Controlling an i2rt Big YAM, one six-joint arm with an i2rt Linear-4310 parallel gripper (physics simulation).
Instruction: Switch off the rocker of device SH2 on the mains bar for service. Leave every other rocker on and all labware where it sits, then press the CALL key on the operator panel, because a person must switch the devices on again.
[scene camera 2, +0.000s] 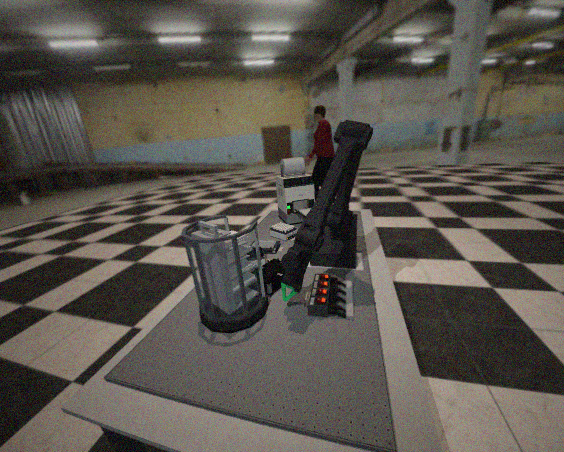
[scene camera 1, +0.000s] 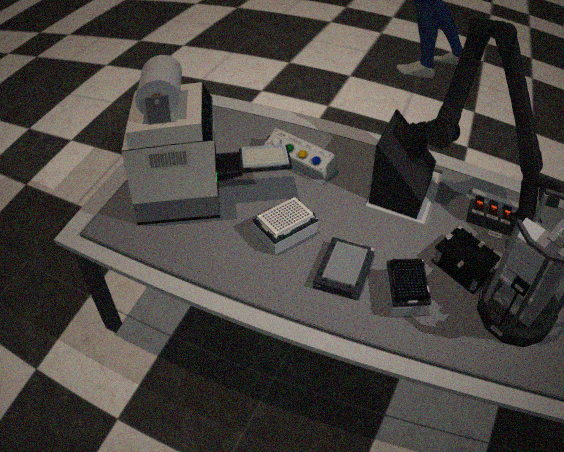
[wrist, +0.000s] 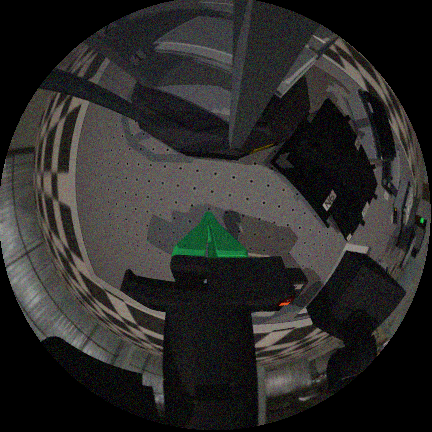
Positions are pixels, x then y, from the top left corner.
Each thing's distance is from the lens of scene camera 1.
black well plate (scene camera 1: 409, 281): 1.35 m
button panel (scene camera 1: 310, 161): 1.65 m
The marked spots on the button panel and the black well plate are 0.52 m apart.
